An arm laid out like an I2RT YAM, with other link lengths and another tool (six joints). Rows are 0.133 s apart.
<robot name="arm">
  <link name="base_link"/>
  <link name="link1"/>
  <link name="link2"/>
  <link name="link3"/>
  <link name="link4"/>
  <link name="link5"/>
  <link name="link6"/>
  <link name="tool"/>
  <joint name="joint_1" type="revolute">
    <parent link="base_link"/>
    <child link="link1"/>
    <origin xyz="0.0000 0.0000 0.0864" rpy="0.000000 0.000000 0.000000"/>
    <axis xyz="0 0 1"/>
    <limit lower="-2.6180" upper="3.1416"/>
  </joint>
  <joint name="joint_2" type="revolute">
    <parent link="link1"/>
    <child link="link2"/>
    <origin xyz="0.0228 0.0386 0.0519" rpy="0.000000 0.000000 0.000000"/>
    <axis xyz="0 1 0"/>
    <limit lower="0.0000" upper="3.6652"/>
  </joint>
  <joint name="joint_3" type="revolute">
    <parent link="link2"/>
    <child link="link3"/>
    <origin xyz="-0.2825 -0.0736 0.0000" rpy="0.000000 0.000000 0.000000"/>
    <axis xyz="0 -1 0"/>
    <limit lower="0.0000" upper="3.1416"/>
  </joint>
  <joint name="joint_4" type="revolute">
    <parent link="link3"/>
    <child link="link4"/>
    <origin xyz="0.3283 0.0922 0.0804" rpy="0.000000 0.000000 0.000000"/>
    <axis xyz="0 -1 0"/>
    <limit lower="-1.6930" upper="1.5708"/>
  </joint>
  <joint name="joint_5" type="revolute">
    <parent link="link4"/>
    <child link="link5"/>
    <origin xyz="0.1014 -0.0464 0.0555" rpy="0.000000 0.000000 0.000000"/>
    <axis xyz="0 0 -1"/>
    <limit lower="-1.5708" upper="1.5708"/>
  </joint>
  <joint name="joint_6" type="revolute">
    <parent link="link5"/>
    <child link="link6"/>
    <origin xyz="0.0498 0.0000 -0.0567" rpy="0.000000 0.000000 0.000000"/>
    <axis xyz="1 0 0"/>
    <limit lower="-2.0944" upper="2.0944"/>
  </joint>
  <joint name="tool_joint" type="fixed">
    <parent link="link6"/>
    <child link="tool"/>
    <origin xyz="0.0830 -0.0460 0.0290" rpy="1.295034 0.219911 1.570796"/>
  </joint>
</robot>
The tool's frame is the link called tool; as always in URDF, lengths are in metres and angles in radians.
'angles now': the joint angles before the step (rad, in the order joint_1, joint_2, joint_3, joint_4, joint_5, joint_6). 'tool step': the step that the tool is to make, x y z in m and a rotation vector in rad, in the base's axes. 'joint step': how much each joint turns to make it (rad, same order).
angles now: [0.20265, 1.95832, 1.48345, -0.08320, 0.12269, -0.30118]
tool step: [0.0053, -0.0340, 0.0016, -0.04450, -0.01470, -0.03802]
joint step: [-0.05151, 0.00137, -0.00649, 0.02055, 0.01284, -0.04696]
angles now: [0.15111, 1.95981, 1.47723, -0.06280, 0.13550, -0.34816]
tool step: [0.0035, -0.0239, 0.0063, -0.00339, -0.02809, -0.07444]
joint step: [-0.02617, 0.00642, 0.00924, 0.02162, 0.04524, 0.01855]
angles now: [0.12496, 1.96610, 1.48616, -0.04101, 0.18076, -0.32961]
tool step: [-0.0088, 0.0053, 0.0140, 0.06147, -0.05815, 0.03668]
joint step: [0.00065, -0.05276, -0.06006, 0.06804, -0.05709, 0.03076]
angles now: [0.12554, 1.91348, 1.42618, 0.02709, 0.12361, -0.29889]
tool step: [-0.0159, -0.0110, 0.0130, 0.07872, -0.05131, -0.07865]
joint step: [0.00021, -0.05873, -0.05965, 0.04746, 0.04115, 0.09932]
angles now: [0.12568, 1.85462, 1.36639, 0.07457, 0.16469, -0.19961]
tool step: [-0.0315, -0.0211, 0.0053, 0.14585, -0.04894, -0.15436]
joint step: [0.00003, -0.09065, -0.09676, 0.03325, 0.08848, 0.19184]
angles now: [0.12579, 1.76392, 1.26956, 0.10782, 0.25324, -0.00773]
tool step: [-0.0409, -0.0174, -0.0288, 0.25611, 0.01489, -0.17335]
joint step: [0.00128, -0.08540, -0.10437, -0.05205, 0.05493, 0.31750]
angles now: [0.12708, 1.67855, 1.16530, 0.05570, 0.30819, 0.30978]
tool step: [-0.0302, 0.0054, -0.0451, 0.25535, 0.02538, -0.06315]
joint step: [0.00770, -0.05304, -0.11053, -0.00905, -0.05882, 0.27003]
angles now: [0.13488, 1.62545, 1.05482, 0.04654, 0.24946, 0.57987]
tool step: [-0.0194, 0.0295, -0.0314, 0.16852, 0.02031, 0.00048]
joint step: [0.04812, -0.02462, -0.07367, 0.01648, -0.04663, 0.17434]
